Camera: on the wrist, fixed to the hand. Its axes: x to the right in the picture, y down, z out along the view.
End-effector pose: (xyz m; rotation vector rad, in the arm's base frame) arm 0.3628 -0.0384 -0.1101 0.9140 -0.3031 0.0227
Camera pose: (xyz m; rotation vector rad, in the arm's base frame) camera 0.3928 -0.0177 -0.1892 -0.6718 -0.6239 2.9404
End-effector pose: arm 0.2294 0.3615 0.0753 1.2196 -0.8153 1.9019
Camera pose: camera 0.2398 0.4470 0.0627 1.2151 0.9472 -0.9752
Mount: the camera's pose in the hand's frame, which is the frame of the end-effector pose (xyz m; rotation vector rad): 0.0053 -0.0531 -0.0688 0.2156 -0.7617 -2.9810
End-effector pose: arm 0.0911 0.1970 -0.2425 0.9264 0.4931 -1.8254
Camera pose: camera 0.0678 0.2637 -0.2934 0.7535 -0.4478 1.3608
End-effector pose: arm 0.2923 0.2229 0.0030 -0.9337 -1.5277 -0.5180
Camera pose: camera 0.2919 0.1405 0.0310 -1.5953 1.4892 1.1420
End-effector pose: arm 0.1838 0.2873 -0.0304 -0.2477 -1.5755 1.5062
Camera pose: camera 0.2522 0.3260 0.0072 1.9689 -0.4577 -0.8743
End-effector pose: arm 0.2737 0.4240 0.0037 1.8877 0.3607 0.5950
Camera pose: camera 0.2412 0.5001 -0.0233 -0.0672 1.7947 -1.9616
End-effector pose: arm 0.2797 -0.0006 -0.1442 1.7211 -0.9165 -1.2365
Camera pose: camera 0.3525 0.0299 -0.1811 -0.6438 -1.1926 1.2702
